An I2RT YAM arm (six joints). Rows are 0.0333 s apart.
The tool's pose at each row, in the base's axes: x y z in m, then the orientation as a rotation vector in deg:
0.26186 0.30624 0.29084 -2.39 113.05 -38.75
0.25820 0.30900 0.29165 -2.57 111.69 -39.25
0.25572 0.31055 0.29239 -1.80 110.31 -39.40
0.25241 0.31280 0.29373 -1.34 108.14 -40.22
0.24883 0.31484 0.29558 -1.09 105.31 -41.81
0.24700 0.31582 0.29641 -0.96 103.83 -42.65
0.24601 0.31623 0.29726 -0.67 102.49 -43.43
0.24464 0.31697 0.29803 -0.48 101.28 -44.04
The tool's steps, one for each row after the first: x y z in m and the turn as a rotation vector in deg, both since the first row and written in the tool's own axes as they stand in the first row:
0.00029 0.00101 -0.00453 0.59 -1.22 -0.14
0.00042 0.00134 -0.00753 1.36 -2.31 0.54
0.00027 0.00175 -0.01173 2.66 -4.07 0.80
-0.00011 0.00169 -0.01623 4.57 -6.32 0.64
-0.00019 0.00165 -0.01846 5.59 -7.49 0.54
-0.00052 0.00134 -0.01975 6.60 -8.49 0.56
-0.00070 0.00125 -0.02148 7.43 -9.43 0.57

